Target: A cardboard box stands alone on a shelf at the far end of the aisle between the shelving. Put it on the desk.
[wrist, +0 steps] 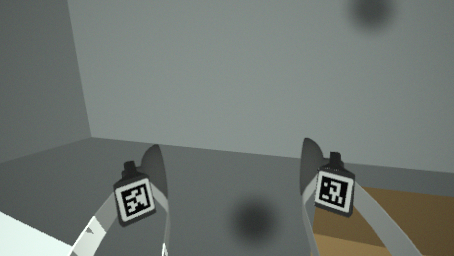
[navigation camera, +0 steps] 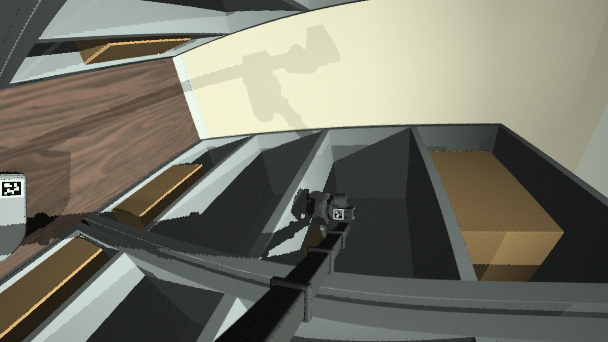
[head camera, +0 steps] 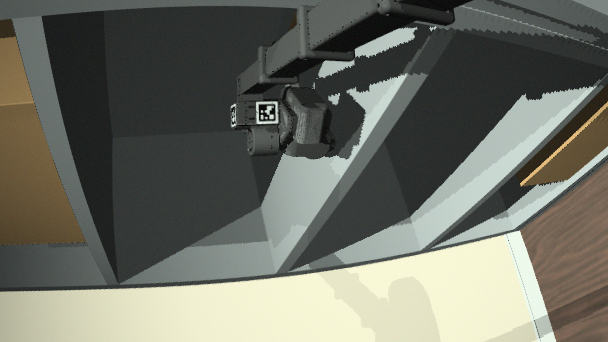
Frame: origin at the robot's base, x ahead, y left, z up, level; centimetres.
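Seen in the pictures: gripper, fingertip midpoint: (wrist: 231, 160) (navigation camera: 330, 228).
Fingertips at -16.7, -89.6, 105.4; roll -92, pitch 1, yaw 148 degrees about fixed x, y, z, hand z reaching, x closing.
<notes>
A point is followed by its place in that frame, as x, y, z.
My gripper (wrist: 231, 160) @(-16.7, -89.6, 105.4) is open, with its two fingers wide apart and nothing between them. It is inside a grey shelf compartment; in the head and navigation views the wrist body hides its fingers. A brown cardboard box (wrist: 415, 215) @(-21.5, -79.2, 104.1) (navigation camera: 314, 242) @(-19.4, -76.6, 102.6) stands on the shelf floor in this compartment. In the wrist view it is at the lower right, partly behind the right finger and outside the gap between the fingers. In the navigation view a small part of it shows beside the arm, which hides the rest. The desk does not show.
A large cardboard box (navigation camera: 500, 195) @(-0.4, -69.3, 162.1) is in a neighbouring compartment. Other boxes (navigation camera: 162, 192) @(-3.3, -64.6, 31.4) (navigation camera: 55, 287) @(-31.3, -19.8, 34.5) (head camera: 575, 155) @(2.6, -74.1, 22.9) lie in the shelving. The arm (head camera: 330, 35) @(-8.9, -34.9, 116.8) (navigation camera: 295, 295) @(-8.5, -23.6, 116.4) reaches into the shelf past its uprights and dividers (head camera: 345, 165) @(2.0, -70.7, 99.1). A cream wall (head camera: 175, 312) @(38.9, -115.0, 127.2) and wooden floor (head camera: 575, 240) @(32.7, -88.3, 0.0) border the shelving.
</notes>
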